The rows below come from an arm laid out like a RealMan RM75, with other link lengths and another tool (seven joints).
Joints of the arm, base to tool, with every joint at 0 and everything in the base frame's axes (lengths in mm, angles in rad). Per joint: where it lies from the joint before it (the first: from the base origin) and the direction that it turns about. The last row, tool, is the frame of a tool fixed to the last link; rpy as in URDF.
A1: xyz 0 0 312.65 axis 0 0 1
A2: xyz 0 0 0 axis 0 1 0
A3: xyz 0 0 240.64 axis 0 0 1
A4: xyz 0 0 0 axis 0 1 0
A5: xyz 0 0 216.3 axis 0 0 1
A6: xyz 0 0 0 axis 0 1 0
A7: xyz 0 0 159.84 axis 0 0 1
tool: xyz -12 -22 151 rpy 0.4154 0 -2.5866
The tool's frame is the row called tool.
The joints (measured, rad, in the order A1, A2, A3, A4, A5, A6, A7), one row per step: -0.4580, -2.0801, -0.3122, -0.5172, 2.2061, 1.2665, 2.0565; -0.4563, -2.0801, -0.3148, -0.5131, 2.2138, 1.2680, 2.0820; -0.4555, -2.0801, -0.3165, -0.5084, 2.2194, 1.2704, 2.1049; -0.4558, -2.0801, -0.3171, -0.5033, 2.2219, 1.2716, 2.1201; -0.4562, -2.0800, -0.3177, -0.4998, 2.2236, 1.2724, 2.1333; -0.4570, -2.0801, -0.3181, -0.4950, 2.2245, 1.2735, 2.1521
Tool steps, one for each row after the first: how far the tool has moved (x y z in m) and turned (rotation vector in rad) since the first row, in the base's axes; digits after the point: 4 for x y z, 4 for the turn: -0.0003, -0.0011, -0.0006, 0.0159, 0.0236, -0.0113; -0.0006, -0.0019, -0.0008, 0.0310, 0.0448, -0.0216; -0.0014, -0.0020, -0.0011, 0.0414, 0.0607, -0.0279; -0.0018, -0.0020, -0.0012, 0.0504, 0.0736, -0.0331; -0.0025, -0.0019, -0.0014, 0.0632, 0.0914, -0.0398
